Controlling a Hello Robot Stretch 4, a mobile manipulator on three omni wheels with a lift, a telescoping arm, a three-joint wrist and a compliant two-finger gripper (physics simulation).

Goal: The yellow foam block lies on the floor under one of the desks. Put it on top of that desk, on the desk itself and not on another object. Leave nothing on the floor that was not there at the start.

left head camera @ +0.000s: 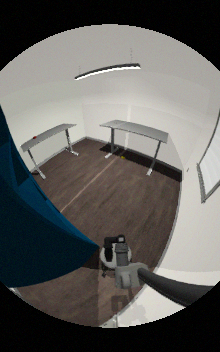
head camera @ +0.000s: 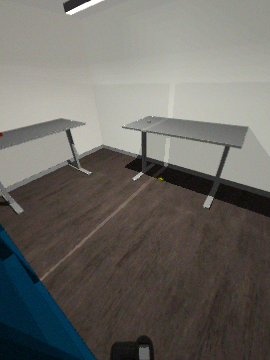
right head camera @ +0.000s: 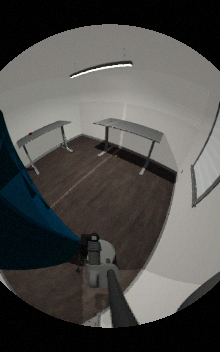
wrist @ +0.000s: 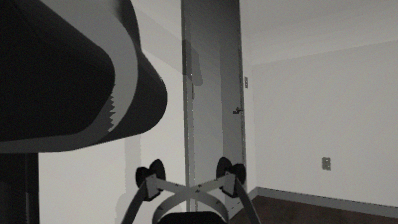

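Pixels of known places: gripper, between the fingertips: (left head camera: 109,277) (right head camera: 83,273) (wrist: 191,170); robot's base, origin of its link: (left head camera: 115,254).
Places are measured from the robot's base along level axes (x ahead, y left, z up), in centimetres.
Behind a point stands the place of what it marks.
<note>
The yellow foam block (head camera: 160,179) @(z 0.3, x 226.4, y -37.2 cm) (left head camera: 123,157) @(z 0.1, x 225.8, y -40.8 cm) (right head camera: 116,156) @(z -0.7, x 224.8, y -39.5 cm) lies on the floor under the right-hand desk (head camera: 200,132) @(z 92.3, x 192.9, y -76.7 cm) (left head camera: 140,130) @(z 92.3, x 194.8, y -64.3 cm) (right head camera: 132,129) @(z 92.3, x 192.3, y -61.1 cm), near that desk's left leg. It looks very small and far off. A small dark thing (head camera: 149,121) @(z 94.0, x 249.2, y -18.3 cm) lies on this desk's top, near its left end. My gripper (wrist: 191,170) @(z 74.9, x -14.2, y 8.4 cm) is open in the wrist view, its two fingertips well apart with a door and wall behind them. The gripper is far from the block, and the block does not show in the wrist view.
A second desk (head camera: 45,130) @(z 92.2, x 231.2, y 136.9 cm) (left head camera: 50,136) (right head camera: 46,132) stands at the left wall with a red thing (left head camera: 34,137) @(z 93.7, x 211.4, y 193.2 cm) (right head camera: 30,133) @(z 93.8, x 212.6, y 192.8 cm) on it. A large blue object (head camera: 30,305) @(z 50.6, x 36.6, y 62.7 cm) (left head camera: 35,235) @(z 130.9, x 10.5, y 26.0 cm) (right head camera: 35,225) @(z 115.1, x 14.1, y 23.5 cm) stands close on my left. A door (wrist: 215,100) @(z 96.0, x -148.4, y 26.3 cm) shows in the wrist view.
</note>
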